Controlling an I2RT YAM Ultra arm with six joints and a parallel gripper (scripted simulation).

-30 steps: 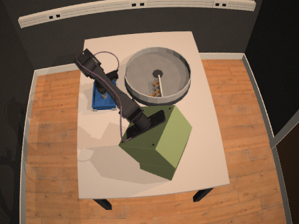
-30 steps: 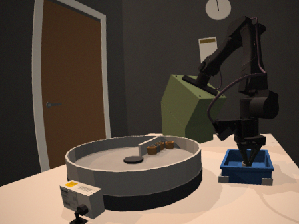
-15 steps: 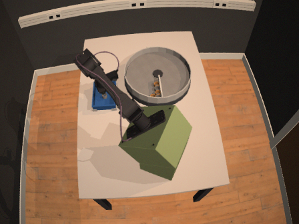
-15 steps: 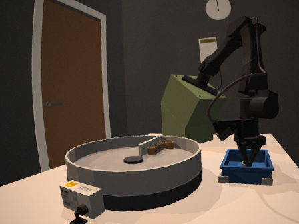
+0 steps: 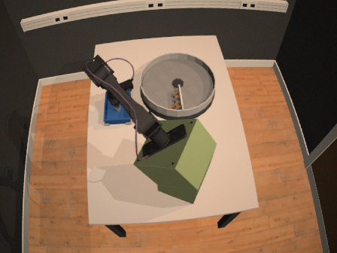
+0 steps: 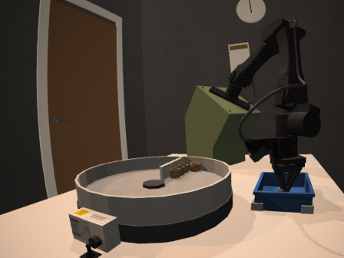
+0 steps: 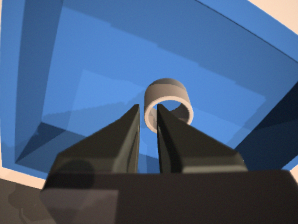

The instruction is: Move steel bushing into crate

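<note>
Now: hand 1 cm to the left of the blue crate, 1 cm past it and 1 cm above it. Also, from my hand: grey round turntable 35 cm to the right, 10 cm ahead, 2 cm above.
</note>
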